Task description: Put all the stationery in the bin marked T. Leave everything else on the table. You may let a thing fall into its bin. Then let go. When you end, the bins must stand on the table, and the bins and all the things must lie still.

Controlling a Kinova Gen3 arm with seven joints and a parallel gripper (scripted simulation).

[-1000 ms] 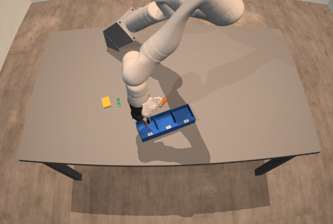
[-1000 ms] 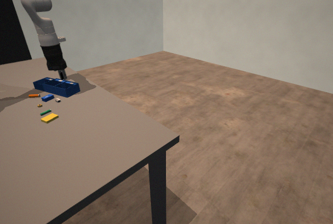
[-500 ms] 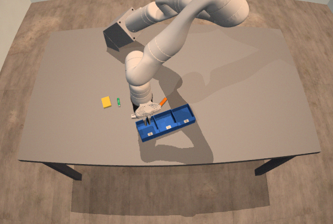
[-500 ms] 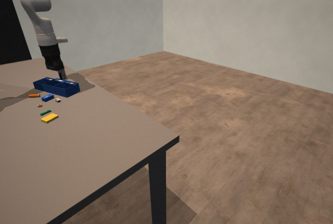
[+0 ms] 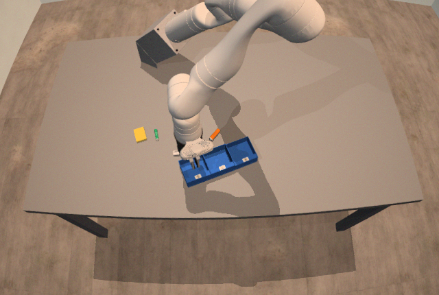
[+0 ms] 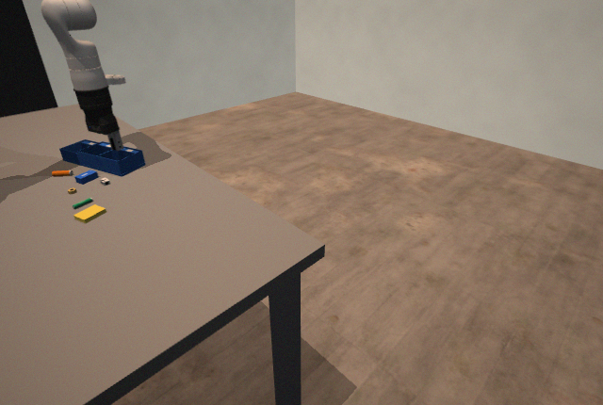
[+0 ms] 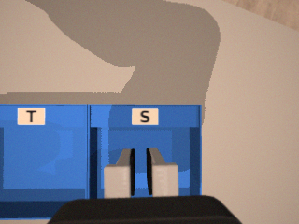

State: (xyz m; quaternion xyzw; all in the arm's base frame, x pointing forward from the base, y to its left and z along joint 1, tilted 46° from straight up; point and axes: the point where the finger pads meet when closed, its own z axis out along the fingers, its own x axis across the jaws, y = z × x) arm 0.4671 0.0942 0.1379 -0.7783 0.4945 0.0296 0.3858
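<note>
Now: hand 70 mm to the right of the blue three-compartment bin, 50 mm above it and 40 mm past it. The rest, counted from my hand: blue 9V battery (80 mm behind, 70 mm below, 20 mm to the right); then orange battery (150 mm behind, 70 mm below, 40 mm to the left); then grey pencil sharpener (80 mm to the right, 70 mm below, 50 mm behind).
</note>
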